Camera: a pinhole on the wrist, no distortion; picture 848 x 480 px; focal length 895.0 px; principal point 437.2 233.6 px. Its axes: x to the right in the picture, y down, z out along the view. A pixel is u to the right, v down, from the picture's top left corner.
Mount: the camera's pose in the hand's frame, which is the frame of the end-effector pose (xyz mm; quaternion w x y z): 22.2 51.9 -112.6 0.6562 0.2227 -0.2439 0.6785
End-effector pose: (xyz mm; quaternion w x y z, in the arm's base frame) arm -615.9 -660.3 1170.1 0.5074 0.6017 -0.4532 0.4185
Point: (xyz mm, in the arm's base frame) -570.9 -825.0 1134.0
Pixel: 775.2 288.9
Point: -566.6 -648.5 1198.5
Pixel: 355.7 118.5
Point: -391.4 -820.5 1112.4
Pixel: 364.5 231.4
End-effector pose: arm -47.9 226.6 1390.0 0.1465 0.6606 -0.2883 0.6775
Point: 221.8 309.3 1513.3
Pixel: 298.7 87.6
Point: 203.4 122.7 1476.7
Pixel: 740.4 60.4
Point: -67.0 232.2 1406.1
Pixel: 613.9 261.3
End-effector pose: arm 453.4 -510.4 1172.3 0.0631 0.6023 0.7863 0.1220
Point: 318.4 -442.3 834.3
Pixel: 544.8 94.9
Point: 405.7 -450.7 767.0
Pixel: 719.2 155.8
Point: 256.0 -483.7 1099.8
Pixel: 55.3 52.1
